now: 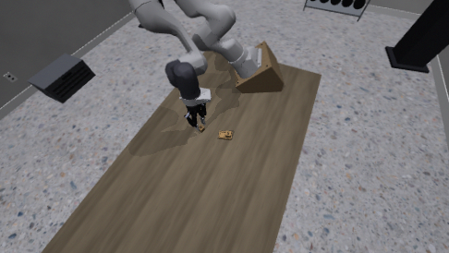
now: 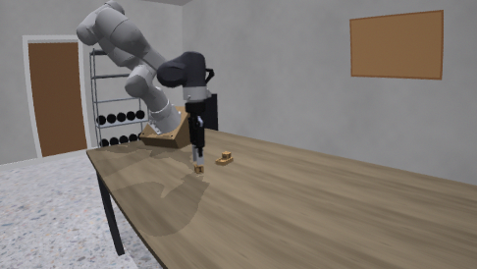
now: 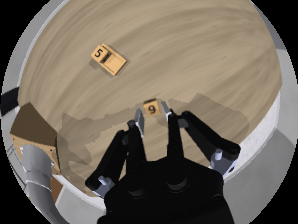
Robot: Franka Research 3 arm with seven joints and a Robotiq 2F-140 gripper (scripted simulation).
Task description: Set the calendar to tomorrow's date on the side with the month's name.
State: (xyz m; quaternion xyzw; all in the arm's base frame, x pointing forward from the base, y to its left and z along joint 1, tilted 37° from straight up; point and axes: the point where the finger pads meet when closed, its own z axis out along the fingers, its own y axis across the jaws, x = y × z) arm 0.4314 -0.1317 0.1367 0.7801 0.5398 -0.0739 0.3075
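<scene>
The cube is 6 cm below my hand. Also, from my hand: tray: 15 cm to the left, 6 cm below.
</scene>
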